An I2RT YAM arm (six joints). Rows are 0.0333 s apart.
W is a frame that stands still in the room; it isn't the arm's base.
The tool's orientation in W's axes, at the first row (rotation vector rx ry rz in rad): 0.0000 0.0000 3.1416
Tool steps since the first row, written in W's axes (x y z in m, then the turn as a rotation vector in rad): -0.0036 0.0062 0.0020 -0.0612 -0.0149 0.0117; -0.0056 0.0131 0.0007 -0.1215 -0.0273 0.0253; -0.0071 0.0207 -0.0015 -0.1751 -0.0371 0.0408; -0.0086 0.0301 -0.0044 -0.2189 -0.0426 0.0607; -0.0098 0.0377 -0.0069 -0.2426 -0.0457 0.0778
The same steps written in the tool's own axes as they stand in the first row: 0.0036 -0.0062 0.0020 0.0612 0.0149 0.0117; 0.0056 -0.0131 0.0007 0.1215 0.0273 0.0253; 0.0071 -0.0207 -0.0015 0.1751 0.0371 0.0408; 0.0086 -0.0301 -0.0044 0.2189 0.0426 0.0607; 0.0098 -0.0377 -0.0069 0.2426 0.0457 0.0778
